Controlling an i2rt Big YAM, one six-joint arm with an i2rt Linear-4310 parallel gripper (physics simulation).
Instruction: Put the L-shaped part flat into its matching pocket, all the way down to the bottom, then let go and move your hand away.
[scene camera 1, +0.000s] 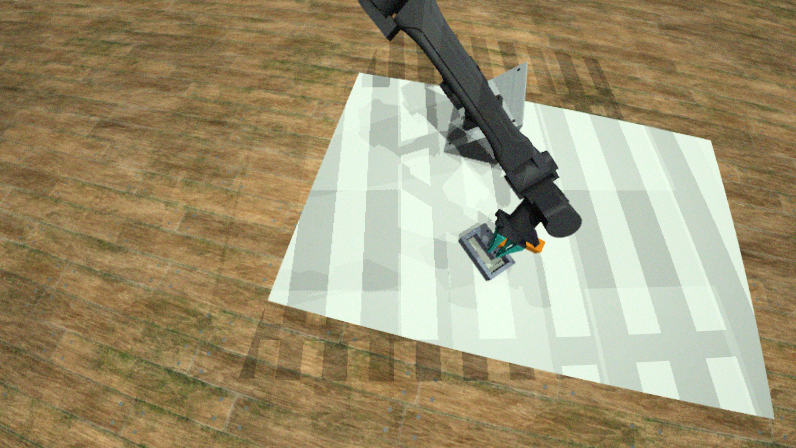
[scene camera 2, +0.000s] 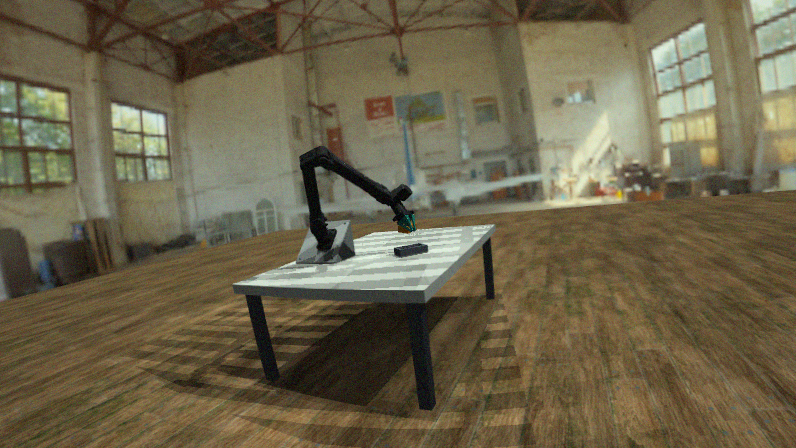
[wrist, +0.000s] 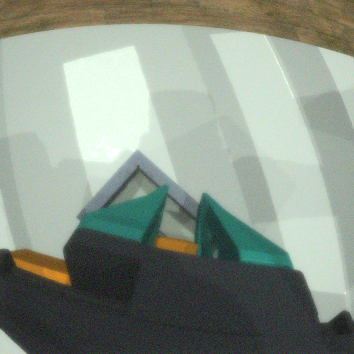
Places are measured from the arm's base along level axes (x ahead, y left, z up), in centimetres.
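Pixels of known places: gripper, fingertip midpoint: (scene camera 1: 492, 254) (scene camera 2: 413, 231) (wrist: 183, 196); arm's base at its link origin: (scene camera 2: 327, 240).
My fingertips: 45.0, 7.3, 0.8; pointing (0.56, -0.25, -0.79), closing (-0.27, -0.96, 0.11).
Observation:
For each thing: its middle in the pictures, then the offset to it from my fingertips, as dx, dy, dz.
- orange L-shaped part at the middle of its body: (wrist: 94, 273) (scene camera 1: 517, 242) (scene camera 2: 409, 228) -4.3, +5.8, +0.7
- grey block with the pocket, body centre: (wrist: 158, 227) (scene camera 1: 485, 251) (scene camera 2: 410, 249) -3.1, +1.2, -9.1
The orange L-shaped part (scene camera 1: 535, 245) (scene camera 2: 404, 228) (wrist: 176, 245) is between the teal fingers of my gripper (scene camera 1: 493, 254) (scene camera 2: 411, 229) (wrist: 183, 196), which is shut on it. One orange piece shows between the fingers and another sticks out to the left in the wrist view. The grey block with the pocket (scene camera 1: 472, 258) (scene camera 2: 411, 250) (wrist: 115, 184) lies on the table. In scene camera 1 the fingertips overlap its right side; in scene camera 2 the gripper and part show above the table. The pocket is partly hidden by the fingers. The part's full outline is hidden.
The white table (scene camera 1: 685, 311) (scene camera 2: 328, 292) (wrist: 40, 90) carries striped shadows. The arm's grey slanted base (scene camera 1: 515, 91) (scene camera 2: 339, 239) stands at the table's back edge in scene camera 1. The dark arm reaches over the table from there.

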